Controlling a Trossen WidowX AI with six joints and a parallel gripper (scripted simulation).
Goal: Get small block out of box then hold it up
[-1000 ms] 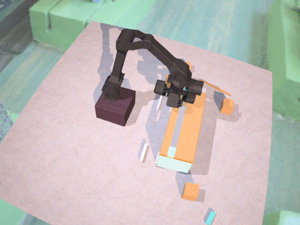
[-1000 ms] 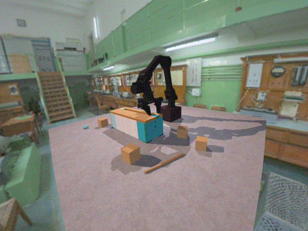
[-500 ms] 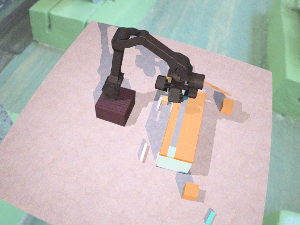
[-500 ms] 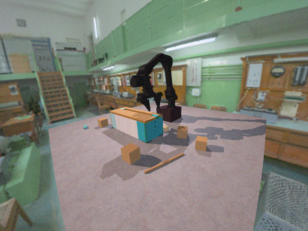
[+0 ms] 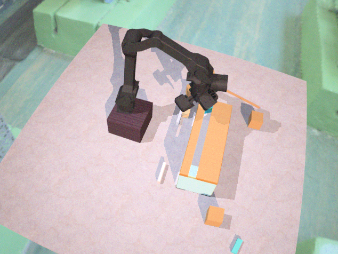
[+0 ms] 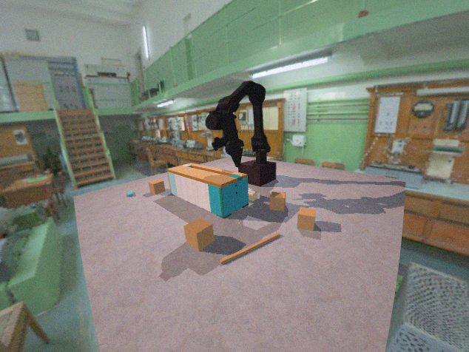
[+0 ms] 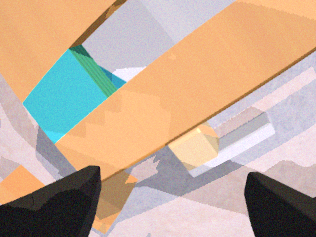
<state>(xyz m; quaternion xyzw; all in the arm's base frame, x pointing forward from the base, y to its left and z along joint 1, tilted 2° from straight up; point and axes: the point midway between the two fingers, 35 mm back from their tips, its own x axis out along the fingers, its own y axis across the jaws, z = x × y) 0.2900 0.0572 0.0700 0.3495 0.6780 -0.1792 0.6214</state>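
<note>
My gripper tip is now 13 cm above the pale orange block, 4 cm to the right of it and 4 cm past it. Also, from my gripper tip: thin orange stick: 23 cm ahead, 22 cm to the left, 14 cm below; teal piece: 52 cm to the right, 27 cm ahead, 14 cm below; long box: 13 cm to the right, 9 cm below, 4 cm ahead.
</note>
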